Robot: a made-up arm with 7 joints. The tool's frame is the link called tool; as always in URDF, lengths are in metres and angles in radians. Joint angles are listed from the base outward.
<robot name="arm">
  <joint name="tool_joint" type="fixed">
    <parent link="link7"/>
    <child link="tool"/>
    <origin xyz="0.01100 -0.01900 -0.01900" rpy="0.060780 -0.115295 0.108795"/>
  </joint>
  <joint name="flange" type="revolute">
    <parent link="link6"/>
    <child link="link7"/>
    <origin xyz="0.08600 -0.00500 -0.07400"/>
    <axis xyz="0 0.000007 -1"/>
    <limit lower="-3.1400" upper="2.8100"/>
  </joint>
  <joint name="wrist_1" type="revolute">
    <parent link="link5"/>
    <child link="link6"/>
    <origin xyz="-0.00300 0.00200 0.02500"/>
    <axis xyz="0 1 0.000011"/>
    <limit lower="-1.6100" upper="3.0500"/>
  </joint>
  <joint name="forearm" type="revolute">
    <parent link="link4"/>
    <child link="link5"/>
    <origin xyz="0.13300 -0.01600 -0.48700"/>
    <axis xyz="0 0.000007 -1"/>
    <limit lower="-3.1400" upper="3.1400"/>
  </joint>
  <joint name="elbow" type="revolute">
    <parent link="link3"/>
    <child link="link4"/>
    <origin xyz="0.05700 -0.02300 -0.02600"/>
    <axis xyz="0 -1 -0.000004"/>
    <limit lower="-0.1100" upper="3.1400"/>
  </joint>
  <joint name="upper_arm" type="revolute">
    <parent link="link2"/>
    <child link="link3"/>
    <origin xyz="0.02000 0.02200 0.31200"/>
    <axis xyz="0 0 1"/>
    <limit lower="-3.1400" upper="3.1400"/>
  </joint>
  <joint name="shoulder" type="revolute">
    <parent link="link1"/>
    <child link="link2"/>
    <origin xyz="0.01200 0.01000 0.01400"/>
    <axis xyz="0 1 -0.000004"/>
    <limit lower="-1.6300" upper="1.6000"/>
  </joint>
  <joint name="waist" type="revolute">
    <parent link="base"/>
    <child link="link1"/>
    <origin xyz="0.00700 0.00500 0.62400"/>
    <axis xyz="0 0 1"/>
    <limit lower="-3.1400" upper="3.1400"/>
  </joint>
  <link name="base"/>
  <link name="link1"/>
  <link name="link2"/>
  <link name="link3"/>
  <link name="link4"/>
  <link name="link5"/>
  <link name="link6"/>
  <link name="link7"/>
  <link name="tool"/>
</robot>
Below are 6 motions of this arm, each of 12 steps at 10 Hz.
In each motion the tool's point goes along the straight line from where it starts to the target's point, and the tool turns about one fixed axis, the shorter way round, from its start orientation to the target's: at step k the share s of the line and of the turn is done. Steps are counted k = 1, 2, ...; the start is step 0. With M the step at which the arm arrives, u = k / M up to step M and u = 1 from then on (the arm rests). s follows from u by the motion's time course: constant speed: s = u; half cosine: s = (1 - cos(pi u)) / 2; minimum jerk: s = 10 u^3 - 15 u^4 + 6 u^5.
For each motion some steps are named. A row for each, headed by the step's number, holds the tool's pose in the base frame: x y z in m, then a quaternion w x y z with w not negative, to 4 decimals.
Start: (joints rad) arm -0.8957 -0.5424 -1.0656 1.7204 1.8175 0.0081 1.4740
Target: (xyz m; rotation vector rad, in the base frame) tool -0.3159 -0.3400 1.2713 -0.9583 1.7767 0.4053
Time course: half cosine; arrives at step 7
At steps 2, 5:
2: -0.4122 -0.3039 1.1762 0.5785 -0.5390 0.5912 0.1588
5: -0.3382 -0.3316 1.2492 0.5322 -0.4333 0.7079 0.1671

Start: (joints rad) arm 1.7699 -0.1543 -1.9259 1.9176 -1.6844 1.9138 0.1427
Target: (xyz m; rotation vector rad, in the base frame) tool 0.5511 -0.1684 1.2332 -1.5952 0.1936 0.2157
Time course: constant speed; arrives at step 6
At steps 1, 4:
1: 0.4625 -0.2714 1.2117 0.7155 -0.6672 0.0375 -0.2036
4: 0.5157 -0.2096 1.2246 0.7078 -0.7028 0.0677 -0.0241

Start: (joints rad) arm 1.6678 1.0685 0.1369 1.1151 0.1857 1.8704 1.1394
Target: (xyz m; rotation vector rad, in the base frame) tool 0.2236 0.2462 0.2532 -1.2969 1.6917 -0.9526
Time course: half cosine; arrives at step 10
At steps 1, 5, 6, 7, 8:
1: -0.0825 0.3359 0.2058 0.6061 -0.7223 0.2462 0.2243
5: 0.0667 0.2922 0.2289 0.5464 -0.6741 0.4914 -0.0744
6: 0.1152 0.2780 0.2364 0.5079 -0.6351 0.5562 -0.1713
7: 0.1589 0.2652 0.2432 0.4660 -0.5908 0.6068 -0.2563
8: 0.1936 0.2550 0.2486 0.4281 -0.5499 0.6411 -0.3213

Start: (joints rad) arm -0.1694 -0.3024 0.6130 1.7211 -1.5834 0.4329 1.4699
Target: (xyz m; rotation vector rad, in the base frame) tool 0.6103 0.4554 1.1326 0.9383 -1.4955 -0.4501
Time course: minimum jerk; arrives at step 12
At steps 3, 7, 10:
3: 0.4407 0.3188 1.2734 0.5082 -0.0119 -0.8588 0.0643
7: 0.5447 0.4026 1.1870 0.5936 0.2529 -0.7577 -0.0977
10: 0.6036 0.4500 1.1382 0.6123 0.3919 -0.6612 -0.1855

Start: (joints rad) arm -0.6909 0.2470 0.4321 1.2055 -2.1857 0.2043 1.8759
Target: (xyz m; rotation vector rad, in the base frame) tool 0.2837 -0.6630 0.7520 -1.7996 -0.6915 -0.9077
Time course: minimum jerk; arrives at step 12
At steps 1, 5, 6, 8, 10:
1: 0.6783 -0.1729 0.6800 0.8316 -0.1810 -0.5246 0.0229
5: 0.5429 -0.3411 0.7047 0.7683 -0.4084 -0.4765 -0.1258
6: 0.4820 -0.4167 0.7158 0.7194 -0.5009 -0.4422 -0.1900
8: 0.3670 -0.5596 0.7368 0.5956 -0.6525 -0.3581 -0.3022
10: 0.2978 -0.6455 0.7494 0.5041 -0.7259 -0.2972 -0.3615

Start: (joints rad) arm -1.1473 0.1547 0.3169 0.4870 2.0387 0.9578 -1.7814
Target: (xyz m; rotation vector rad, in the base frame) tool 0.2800 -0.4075 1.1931 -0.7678 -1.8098 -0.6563
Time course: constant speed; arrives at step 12
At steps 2, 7, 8, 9, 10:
2: 0.3261 -0.3579 0.5276 0.7098 0.1844 -0.5903 -0.3372
7: 0.3030 -0.3827 0.8603 0.6359 -0.0701 -0.6997 -0.3180
8: 0.2984 -0.3877 0.9269 0.6145 -0.1210 -0.7149 -0.3109
9: 0.2938 -0.3926 0.9934 0.5911 -0.1714 -0.7277 -0.3028
10: 0.2892 -0.3976 1.0600 0.5657 -0.2214 -0.7381 -0.2936

